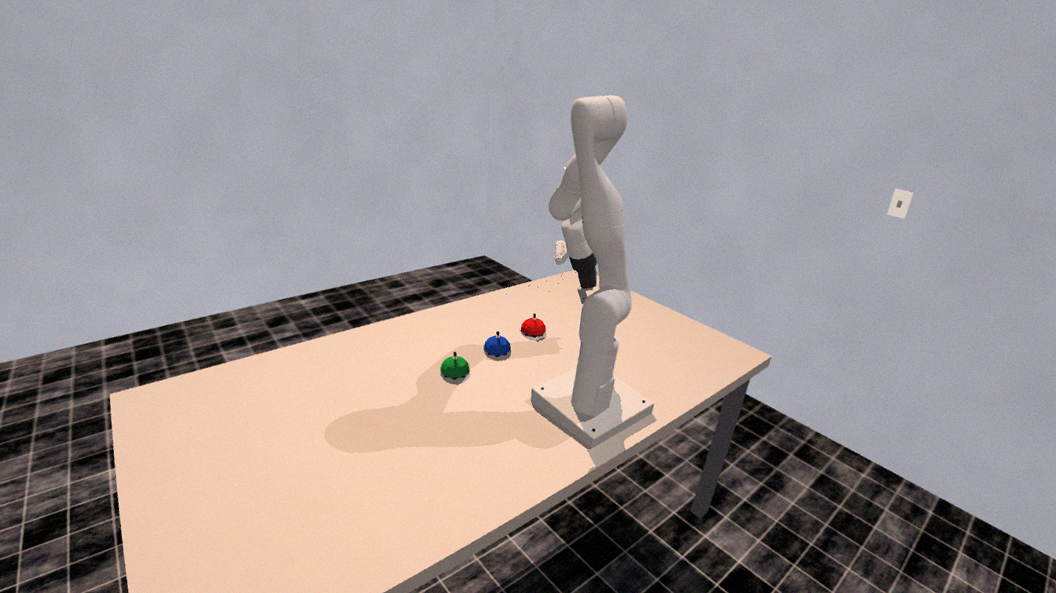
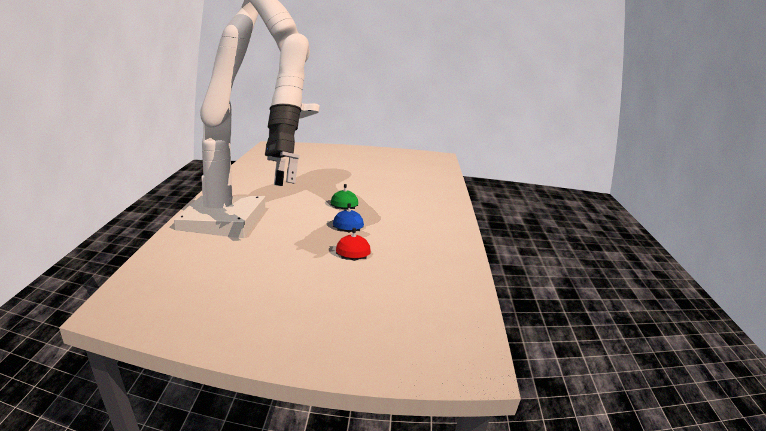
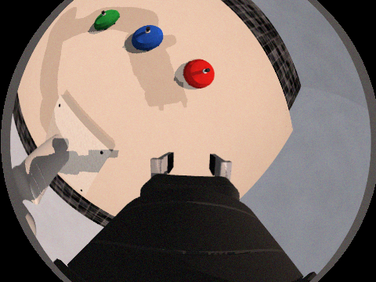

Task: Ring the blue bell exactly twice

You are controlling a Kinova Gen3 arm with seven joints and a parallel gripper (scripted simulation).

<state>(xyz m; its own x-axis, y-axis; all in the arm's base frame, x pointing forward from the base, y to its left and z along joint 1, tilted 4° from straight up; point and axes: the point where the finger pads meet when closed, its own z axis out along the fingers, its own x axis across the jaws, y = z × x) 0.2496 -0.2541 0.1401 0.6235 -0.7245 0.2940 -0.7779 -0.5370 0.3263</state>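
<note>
Right now my hand is 21 cm to the right of the blue bell, 16 cm above it and 15 cm short of it. Also, from my hand: red bell: 17 cm ahead, 16 cm below, 3 cm to the left; then green bell: 39 cm to the left, 16 cm below, 14 cm ahead.
</note>
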